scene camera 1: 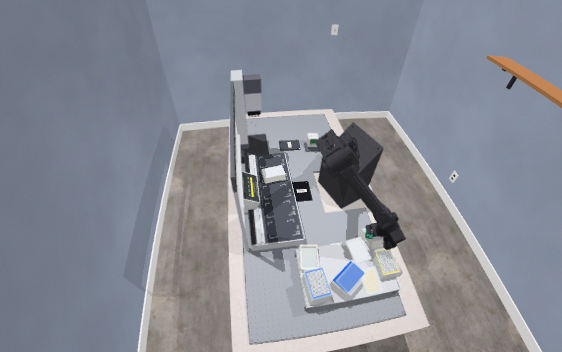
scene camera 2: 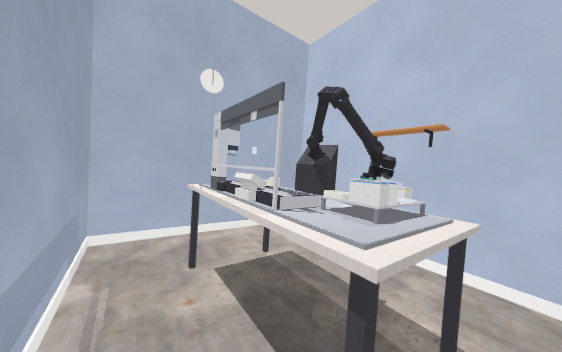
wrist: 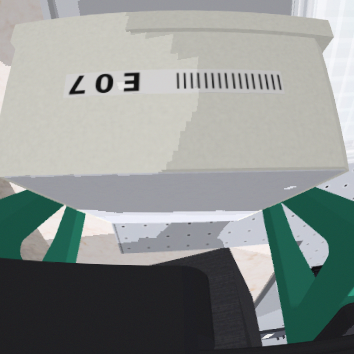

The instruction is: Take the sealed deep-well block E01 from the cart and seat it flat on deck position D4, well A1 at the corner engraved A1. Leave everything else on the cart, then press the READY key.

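My gripper [scene camera 1: 372,237] [scene camera 2: 373,177] [wrist: 173,177] has green fingers. It is shut on a tall white deep-well block [scene camera 1: 376,242] [wrist: 175,133] at the back right corner of the cart [scene camera 1: 333,267] [scene camera 2: 413,202]. In the wrist view the block's label is upside down and appears to read E07, beside a barcode; the grey sealed face is turned toward the camera. The dark deck [scene camera 1: 281,206] lies to the left under the gantry, with one white block [scene camera 1: 273,173] at its far end. The deck's position marks are too small to read.
On the cart lie a blue-rimmed block [scene camera 1: 318,283], a blue-lidded plate [scene camera 1: 349,276], a yellow-rimmed block [scene camera 1: 387,262], a clear plate [scene camera 1: 309,256], a white lid [scene camera 1: 358,249] and a cream sheet [scene camera 1: 372,281]. A green-buttoned box [scene camera 1: 313,139] and the black arm base [scene camera 1: 361,157] stand at the back.
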